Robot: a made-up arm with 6 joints.
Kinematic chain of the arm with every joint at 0, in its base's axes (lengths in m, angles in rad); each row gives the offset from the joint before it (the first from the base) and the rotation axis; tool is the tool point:
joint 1: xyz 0 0 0.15 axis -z
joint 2: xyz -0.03 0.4 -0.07 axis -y
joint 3: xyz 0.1 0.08 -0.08 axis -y
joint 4: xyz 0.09 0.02 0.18 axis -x
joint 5: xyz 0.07 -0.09 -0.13 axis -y
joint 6: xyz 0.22 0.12 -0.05 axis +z
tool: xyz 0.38 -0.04 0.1
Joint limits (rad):
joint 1: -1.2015..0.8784
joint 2: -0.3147..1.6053
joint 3: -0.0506..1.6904
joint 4: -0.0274..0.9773
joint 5: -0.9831..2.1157
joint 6: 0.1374..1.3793
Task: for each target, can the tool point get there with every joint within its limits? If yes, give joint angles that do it. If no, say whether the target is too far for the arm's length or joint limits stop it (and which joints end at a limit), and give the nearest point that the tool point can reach.
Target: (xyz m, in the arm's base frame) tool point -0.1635 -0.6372 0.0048
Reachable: no: joint limits stop it (at a limit: joint 1, joint 2, joint 3, joint 4, joint 6) | nearest point -0.3321 -0.5277 0.2100 | short by 0.287 m
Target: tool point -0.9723 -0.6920 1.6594
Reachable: no: too far | nearest point -0.6710 -0.1671 0.8121 | short by 1.041 m
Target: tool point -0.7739 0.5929 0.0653
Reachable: yes | joints -0.6566 0.1530 1.4008 0.8485 1.6879 0.5014
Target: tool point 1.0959 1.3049 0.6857
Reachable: no: too far | nearest point 0.6581 0.7836 0.4507 | short by 0.720 m
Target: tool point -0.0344 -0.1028 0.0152
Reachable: no: joint limits stop it (at a limit: joint 1, joint 2, joint 3, joint 4, joint 5, joint 6) | nearest point -0.2069 -0.4690 0.2908 | short by 0.490 m
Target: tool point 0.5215 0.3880 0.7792
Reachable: yes | joints 0.5718 1.1706 0.4253 0.7706 -0.1889 0.9506
